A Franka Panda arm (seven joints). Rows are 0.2 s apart.
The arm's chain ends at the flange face. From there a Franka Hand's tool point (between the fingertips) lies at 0.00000 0.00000 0.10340 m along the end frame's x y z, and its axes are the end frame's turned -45 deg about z.
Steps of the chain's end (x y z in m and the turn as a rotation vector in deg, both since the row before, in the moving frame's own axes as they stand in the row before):
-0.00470, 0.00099, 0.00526, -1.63, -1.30, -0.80
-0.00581, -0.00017, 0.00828, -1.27, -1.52, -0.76
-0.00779, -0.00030, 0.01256, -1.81, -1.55, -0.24
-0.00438, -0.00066, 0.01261, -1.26, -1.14, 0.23
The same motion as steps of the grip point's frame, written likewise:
-0.00776, -0.00218, 0.00519, -0.23, -2.07, -0.80
-0.00755, -0.00452, 0.00822, 0.18, -1.97, -0.76
-0.00958, -0.00538, 0.01247, -0.18, -2.38, -0.24
-0.00569, -0.00342, 0.01256, -0.08, -1.70, 0.23

